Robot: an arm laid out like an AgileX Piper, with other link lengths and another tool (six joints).
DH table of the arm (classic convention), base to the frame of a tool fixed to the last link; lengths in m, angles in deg. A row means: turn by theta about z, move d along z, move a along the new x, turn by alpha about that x. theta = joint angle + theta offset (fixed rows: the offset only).
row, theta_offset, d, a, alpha
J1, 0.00, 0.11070, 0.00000, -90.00
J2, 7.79, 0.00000, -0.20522, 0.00
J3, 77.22, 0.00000, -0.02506, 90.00
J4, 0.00, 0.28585, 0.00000, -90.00
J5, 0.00, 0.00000, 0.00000, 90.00
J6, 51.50, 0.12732, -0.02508, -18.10
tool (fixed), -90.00, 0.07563, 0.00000, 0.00
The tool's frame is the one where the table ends.
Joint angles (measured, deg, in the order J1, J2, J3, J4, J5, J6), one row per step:
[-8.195, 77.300, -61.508, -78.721, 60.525, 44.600]
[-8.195, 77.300, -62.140, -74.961, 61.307, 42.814]
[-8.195, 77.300, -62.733, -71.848, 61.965, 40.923]
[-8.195, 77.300, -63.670, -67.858, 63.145, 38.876]
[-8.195, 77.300, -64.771, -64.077, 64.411, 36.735]
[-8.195, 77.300, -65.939, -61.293, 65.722, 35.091]
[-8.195, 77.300, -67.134, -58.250, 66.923, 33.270]
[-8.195, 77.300, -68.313, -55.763, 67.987, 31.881]
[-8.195, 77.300, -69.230, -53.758, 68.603, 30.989]
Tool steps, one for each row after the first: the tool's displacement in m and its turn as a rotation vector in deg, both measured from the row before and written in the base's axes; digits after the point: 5 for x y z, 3 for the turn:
[-0.00297, 0.00016, -0.00693, 2.893, 0.661, -0.926]
[-0.00204, 0.00083, -0.00552, 2.302, 0.870, -0.533]
[-0.00331, 0.00131, -0.00592, 3.069, 0.746, -0.958]
[-0.00289, 0.00199, -0.00444, 2.892, 0.765, -0.769]
[-0.00259, 0.00157, -0.00117, 2.104, 0.463, -0.730]
[-0.00191, 0.00263, -0.00183, 2.378, 0.517, -0.429]
[-0.00137, 0.00247, -0.00021, 1.981, 0.196, -0.349]
[-0.00030, 0.00246, -0.00014, 1.670, -0.124, -0.128]

